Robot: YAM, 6 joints.
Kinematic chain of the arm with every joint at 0, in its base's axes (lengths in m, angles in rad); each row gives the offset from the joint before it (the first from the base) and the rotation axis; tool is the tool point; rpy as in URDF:
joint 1: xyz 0 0 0.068 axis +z
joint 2: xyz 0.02 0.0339 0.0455 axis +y
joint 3: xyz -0.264 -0.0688 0 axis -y
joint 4: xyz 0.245 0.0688 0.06 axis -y
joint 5: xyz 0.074 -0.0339 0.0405 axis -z
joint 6: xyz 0.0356 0 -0.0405 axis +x
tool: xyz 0 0 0 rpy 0 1.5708 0
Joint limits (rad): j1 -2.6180..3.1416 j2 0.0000..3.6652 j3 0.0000..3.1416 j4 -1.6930..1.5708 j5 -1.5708..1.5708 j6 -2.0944..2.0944
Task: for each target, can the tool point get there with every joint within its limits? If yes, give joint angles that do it. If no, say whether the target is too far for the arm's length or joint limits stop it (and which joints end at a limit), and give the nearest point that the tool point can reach.
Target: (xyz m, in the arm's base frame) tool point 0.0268 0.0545 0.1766
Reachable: yes | joints 1.0546 0.5075 0.4340 -1.2890 -0.1010 1.0650
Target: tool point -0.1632 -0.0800 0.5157
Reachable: yes | joints 0.3303 0.4787 2.0529 -1.2131 0.6923 -1.1065
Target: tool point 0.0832 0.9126 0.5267
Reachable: no: too far | nearest point 0.0534 0.5859 0.3755 | short by 0.361 m
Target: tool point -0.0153 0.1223 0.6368
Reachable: yes | joints -1.6037 0.8312 1.8135 1.0895 0.5721 0.0040
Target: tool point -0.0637 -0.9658 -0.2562
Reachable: no: too far | nearest point -0.0397 -0.6018 -0.1139 | short by 0.392 m
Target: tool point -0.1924 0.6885 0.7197
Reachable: no: too far | nearest point -0.1323 0.4735 0.5249 | short by 0.296 m
